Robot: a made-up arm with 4 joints.
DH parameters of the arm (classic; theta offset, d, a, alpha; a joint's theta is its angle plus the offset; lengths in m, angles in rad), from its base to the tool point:
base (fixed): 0 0 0 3.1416
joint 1: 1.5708 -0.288 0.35 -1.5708
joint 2: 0.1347 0 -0.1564 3.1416
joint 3: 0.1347 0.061 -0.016 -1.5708
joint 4: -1.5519 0 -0.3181 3.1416
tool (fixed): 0.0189 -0.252 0 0
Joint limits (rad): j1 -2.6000..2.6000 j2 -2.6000..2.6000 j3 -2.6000..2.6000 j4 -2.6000..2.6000
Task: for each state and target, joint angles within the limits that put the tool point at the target. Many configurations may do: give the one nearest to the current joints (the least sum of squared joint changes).
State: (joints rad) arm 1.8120 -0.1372 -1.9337 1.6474
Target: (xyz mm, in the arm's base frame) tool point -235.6 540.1 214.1
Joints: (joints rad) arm 2.5861 0.0197 -2.2933 1.0762
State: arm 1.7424 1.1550 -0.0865 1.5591
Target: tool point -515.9 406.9 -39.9
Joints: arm 2.0258 1.2550 -0.6258 0.8728
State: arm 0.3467 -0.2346 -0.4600 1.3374
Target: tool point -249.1 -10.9 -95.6
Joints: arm 0.8035 0.0971 -0.6321 0.7614
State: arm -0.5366 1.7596 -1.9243 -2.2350
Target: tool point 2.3 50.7 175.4
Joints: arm -0.7709 1.4713 -2.2555 -1.5141
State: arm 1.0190 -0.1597 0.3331 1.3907
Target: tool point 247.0 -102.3 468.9
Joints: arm 1.0574 -0.4775 0.5623 2.0409
